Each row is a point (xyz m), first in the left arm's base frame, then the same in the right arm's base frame.
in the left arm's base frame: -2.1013 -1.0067 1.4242
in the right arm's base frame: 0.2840 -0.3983 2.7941
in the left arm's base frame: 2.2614 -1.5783 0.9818
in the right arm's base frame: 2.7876 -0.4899 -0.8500
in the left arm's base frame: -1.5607 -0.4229 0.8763
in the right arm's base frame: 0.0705 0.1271 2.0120
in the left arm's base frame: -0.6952 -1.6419 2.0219
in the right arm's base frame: 1.7518 -0.7171 2.1001
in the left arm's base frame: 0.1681 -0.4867 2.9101
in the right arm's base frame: 2.6793 0.6929 1.9573
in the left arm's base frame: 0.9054 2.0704 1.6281
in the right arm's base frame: 1.5724 3.0125 0.5013
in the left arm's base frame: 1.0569 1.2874 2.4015
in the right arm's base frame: 2.4302 2.4265 0.8951
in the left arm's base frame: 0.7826 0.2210 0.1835
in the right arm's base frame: 0.8500 0.9101 -0.2606
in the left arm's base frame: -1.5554 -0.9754 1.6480
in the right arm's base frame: 0.7821 -0.2538 2.5112
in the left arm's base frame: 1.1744 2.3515 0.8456
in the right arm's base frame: 1.0864 3.1623 -0.2093
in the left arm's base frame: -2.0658 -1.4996 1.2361
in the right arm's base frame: 0.2812 -0.9104 2.6624
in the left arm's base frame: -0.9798 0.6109 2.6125
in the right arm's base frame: 1.4871 1.5538 2.6269
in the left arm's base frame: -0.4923 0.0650 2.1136
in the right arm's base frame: 1.5438 0.9850 1.9503
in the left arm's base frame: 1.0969 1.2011 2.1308
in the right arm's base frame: 2.2725 2.2934 0.6958
